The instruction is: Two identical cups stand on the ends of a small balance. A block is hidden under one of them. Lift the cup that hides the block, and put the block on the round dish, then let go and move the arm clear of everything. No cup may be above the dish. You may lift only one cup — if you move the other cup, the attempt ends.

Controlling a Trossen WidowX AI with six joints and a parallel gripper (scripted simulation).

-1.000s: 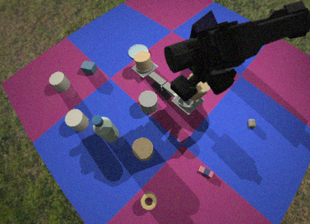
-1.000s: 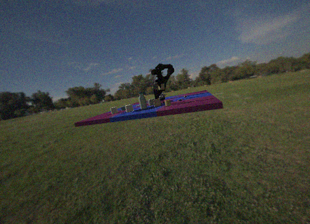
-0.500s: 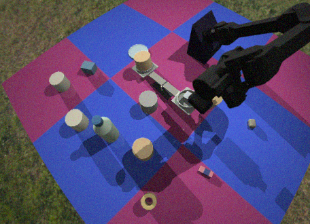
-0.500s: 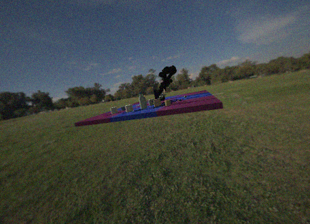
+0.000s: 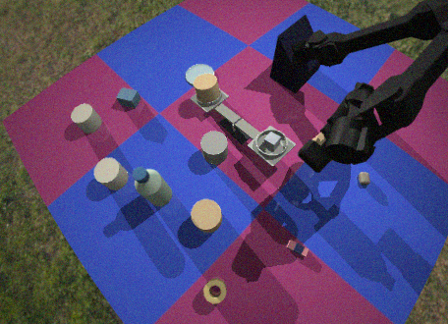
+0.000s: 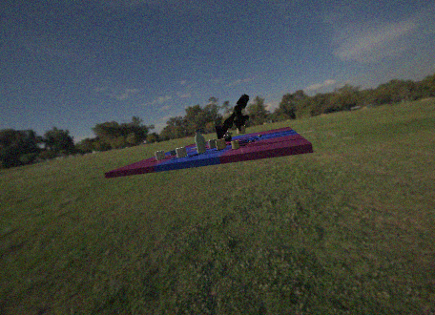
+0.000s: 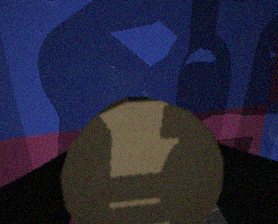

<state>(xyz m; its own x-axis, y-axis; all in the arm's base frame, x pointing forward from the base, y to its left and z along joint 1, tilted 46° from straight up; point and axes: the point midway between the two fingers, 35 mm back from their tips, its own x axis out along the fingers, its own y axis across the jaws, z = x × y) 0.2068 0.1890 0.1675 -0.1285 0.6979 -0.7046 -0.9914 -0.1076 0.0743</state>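
Right now my gripper tip is 100 mm to the left of the grey block and 80 mm short of it. Also, from my gripper tip: balance 230 mm to the right, 80 mm ahead, 50 mm below; red-blue block 200 mm ahead, 130 mm to the left, 80 mm below; balance beam 230 mm to the right, 80 mm ahead, 60 mm below.
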